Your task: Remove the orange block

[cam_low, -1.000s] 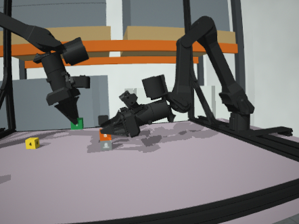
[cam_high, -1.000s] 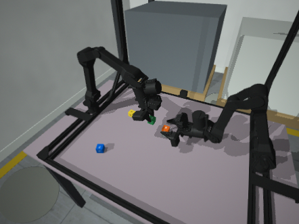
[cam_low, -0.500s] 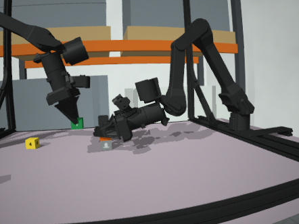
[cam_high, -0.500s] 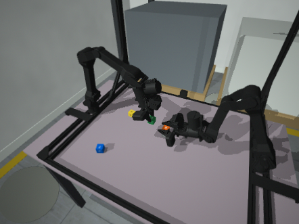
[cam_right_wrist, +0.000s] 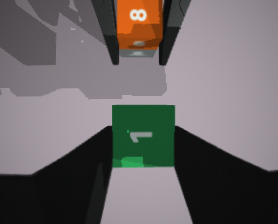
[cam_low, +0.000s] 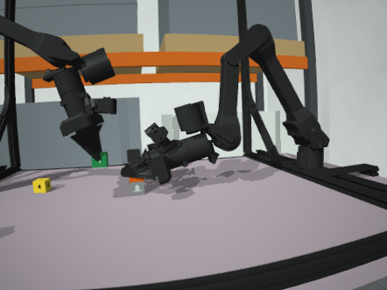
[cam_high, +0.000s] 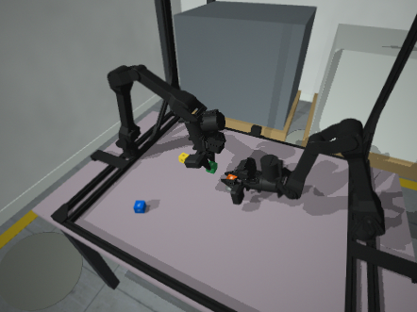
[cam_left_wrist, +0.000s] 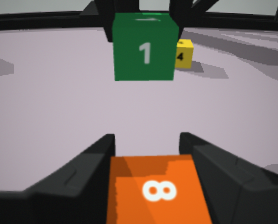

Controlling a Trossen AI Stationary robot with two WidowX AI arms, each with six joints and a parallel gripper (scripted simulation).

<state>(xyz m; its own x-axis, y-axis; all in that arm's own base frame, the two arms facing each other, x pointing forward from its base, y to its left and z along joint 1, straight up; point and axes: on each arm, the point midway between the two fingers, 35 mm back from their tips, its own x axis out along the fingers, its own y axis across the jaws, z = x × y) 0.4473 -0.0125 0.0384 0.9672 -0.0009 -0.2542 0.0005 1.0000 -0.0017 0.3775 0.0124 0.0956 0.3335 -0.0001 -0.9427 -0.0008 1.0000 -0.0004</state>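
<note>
My left gripper is now 4 cm above the grey block showing 6. Round my left hand: yellow block: 6 cm behind, 24 cm to the right, 4 cm below; orange block showing 8: 1 cm below; green block showing 1: 8 cm to the right, 2 cm above.
The green block showing 1 is 10 mm to the left of my right hand and 30 mm below it. Also, from my right hand: yellow block: 60 mm behind, 150 mm to the right, 100 mm below; grey block showing 6: 90 mm to the left, 100 mm below; orange block showing 8: 90 mm to the left, 70 mm below.
</note>
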